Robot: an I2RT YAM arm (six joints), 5 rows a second.
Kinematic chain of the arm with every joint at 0, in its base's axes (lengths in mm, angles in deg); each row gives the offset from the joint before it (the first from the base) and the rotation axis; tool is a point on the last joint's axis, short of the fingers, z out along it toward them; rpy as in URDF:
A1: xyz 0 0 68 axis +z
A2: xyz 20 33.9 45.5 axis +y
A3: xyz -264 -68.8 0 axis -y
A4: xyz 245 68.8 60 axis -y
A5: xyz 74 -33.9 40.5 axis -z
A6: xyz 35.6 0 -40.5 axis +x
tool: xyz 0 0 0 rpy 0 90 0
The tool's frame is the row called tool.
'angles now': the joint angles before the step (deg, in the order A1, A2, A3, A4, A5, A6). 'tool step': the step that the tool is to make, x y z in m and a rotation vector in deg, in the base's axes. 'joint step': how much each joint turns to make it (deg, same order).
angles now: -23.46 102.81 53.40 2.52 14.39 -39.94
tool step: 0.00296 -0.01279 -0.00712 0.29 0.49 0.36
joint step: -1.80 2.51 1.41 0.90 -1.52 -1.58
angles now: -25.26 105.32 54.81 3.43 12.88 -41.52
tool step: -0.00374 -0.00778 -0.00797 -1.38 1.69 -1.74
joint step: -1.18 1.29 -0.33 0.93 1.84 -0.95
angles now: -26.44 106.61 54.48 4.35 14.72 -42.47
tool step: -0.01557 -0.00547 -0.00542 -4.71 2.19 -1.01
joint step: -1.58 -1.13 -3.81 4.05 3.41 -4.12
